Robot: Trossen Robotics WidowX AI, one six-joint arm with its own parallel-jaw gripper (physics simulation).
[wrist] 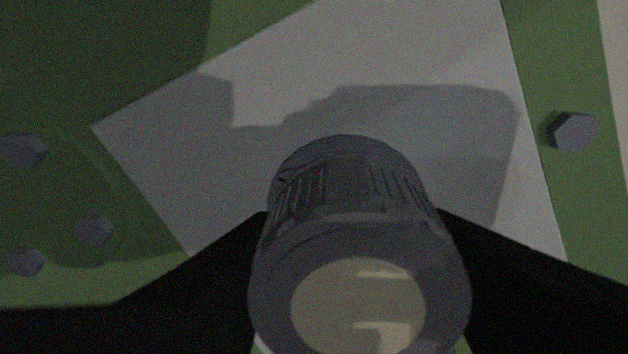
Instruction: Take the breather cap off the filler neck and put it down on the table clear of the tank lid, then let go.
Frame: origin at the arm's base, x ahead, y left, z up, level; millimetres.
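Where they show: gripper, between the fingertips: [347, 222].
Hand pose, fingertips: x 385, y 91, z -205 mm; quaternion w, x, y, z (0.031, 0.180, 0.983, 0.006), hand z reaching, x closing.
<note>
Things, the pixels of their top centre, and the offset from my fingertips. "spot": a spot on its surface instead. Level surfaces: height alone.
- breather cap, centre of its top: [356, 314] 1 mm back, 3 mm right, 43 mm up
- light grey square plate, centre of its top: [345, 209] 0 mm ahead, 4 mm right, 2 mm down
- green tank lid, a spot on its surface: [547, 200] spot: 61 mm back, 15 mm left, 2 mm down
- bolt, a spot on its surface: [94, 229] spot: 78 mm ahead, 29 mm right, 5 mm up
- pale table, height of its surface: 17 mm down
The breather cap [350, 240] is a dark grey ribbed cylinder with a tan disc on its top, low in the middle of the wrist view. My gripper [347, 222] is shut on it, with one black finger against its left side and one against its right. The cap stands upright over a light grey square plate [400, 45] on the green tank lid [547, 200]. The filler neck is hidden below the cap, so I cannot tell whether the two touch.
Grey hex bolts stand on the green lid, one at the right [575, 131] and several at the left, such as this bolt [94, 229]. The pale table [617, 65] shows at the right edge. Shadows fall across the plate and the left of the lid.
</note>
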